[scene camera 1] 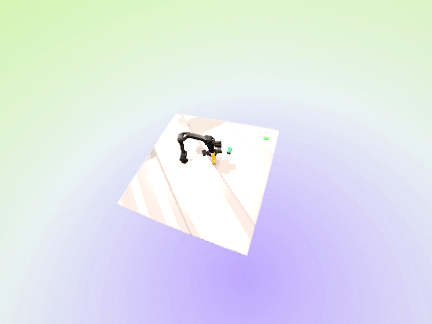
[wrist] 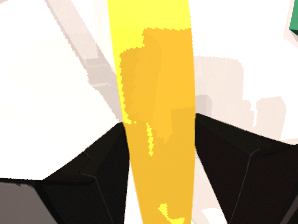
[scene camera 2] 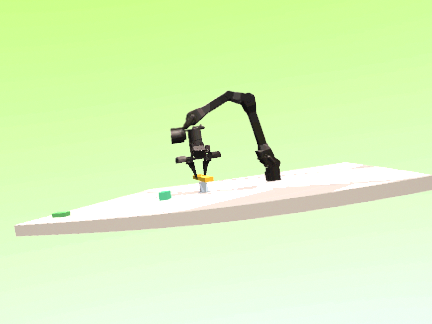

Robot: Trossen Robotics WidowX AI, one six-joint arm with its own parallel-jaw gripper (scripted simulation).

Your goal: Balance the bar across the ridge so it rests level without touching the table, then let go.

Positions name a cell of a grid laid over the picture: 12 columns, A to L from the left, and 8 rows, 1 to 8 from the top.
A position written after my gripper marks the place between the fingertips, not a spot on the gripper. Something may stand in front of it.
My gripper (wrist: G5) carries a yellow bar (wrist: G3).
